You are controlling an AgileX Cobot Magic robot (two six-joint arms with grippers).
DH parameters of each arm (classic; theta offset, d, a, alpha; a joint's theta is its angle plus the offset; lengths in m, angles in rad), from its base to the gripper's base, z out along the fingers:
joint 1: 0 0.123 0 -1.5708
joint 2: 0.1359 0 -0.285 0
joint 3: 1.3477 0 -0.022 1.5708
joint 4: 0 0.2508 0 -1.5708
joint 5: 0 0 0.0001 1.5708
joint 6: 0 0.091 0 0
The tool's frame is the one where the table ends.
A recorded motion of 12 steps. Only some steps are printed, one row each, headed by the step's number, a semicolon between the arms.
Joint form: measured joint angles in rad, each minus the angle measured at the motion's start. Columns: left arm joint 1, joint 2, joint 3, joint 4, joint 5, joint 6; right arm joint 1, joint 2, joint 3, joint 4, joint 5, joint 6.
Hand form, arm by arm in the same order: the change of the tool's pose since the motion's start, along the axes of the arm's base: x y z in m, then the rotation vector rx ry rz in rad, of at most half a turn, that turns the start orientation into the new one. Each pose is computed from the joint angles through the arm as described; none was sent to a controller.
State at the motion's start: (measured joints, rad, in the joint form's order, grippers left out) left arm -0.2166 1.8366 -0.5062 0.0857 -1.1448 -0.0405; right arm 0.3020 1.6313 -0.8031 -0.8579 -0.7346 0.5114
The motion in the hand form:
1: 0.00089 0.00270 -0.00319 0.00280 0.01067 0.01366; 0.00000 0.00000 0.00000 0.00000 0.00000 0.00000
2: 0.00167 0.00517 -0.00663 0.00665 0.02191 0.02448; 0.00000 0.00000 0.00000 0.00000 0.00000 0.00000
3: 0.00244 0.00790 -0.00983 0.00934 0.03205 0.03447; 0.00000 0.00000 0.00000 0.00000 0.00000 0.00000
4: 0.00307 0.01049 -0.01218 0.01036 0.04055 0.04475; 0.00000 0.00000 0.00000 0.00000 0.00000 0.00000
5: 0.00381 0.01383 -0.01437 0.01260 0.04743 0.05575; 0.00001 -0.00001 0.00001 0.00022 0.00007 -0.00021
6: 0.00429 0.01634 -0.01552 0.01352 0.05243 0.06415; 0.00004 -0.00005 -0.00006 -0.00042 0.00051 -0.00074
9: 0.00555 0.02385 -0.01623 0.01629 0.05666 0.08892; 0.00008 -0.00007 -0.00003 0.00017 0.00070 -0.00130
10: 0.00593 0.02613 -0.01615 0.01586 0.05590 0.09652; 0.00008 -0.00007 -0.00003 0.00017 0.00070 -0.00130
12: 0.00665 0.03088 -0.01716 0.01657 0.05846 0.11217; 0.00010 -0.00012 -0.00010 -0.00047 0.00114 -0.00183
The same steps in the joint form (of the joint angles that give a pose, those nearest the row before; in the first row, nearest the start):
1: 0.0075 0.0103 0.0000 -0.0068 0.0009 0.0026; 0.0000 0.0000 0.0000 0.0000 0.0000 0.0000
2: 0.0149 0.0214 0.0000 -0.0106 0.0018 0.0052; 0.0000 0.0000 0.0000 0.0000 0.0000 0.0000
3: 0.0239 0.0319 0.0000 -0.0118 0.0018 0.0062; 0.0000 0.0000 0.0000 0.0000 0.0000 0.0000
4: 0.0320 0.0393 0.0000 -0.0141 0.0029 0.0062; 0.0000 0.0000 0.0000 0.0000 0.0000 0.0000
5: 0.0433 0.0465 0.0000 -0.0139 0.0030 0.0072; 0.0000 0.0000 0.0000 0.0003 0.0000 0.0000
6: 0.0517 0.0498 0.0000 -0.0139 0.0048 0.0072; 0.0000 0.0000 0.0000 0.0003 0.0009 0.0000
9: 0.0767 0.0511 0.0000 -0.0139 0.0083 0.0096; 0.0000 0.0000 0.0000 0.0012 0.0010 0.0000
10: 0.0843 0.0511 0.0000 -0.0139 0.0074 0.0096; 0.0000 0.0000 0.0000 0.0012 0.0010 0.0000
12: 0.1001 0.0547 0.0000 -0.0139 0.0065 0.0104; 0.0000 0.0000 0.0000 0.0012 0.0019 0.0000

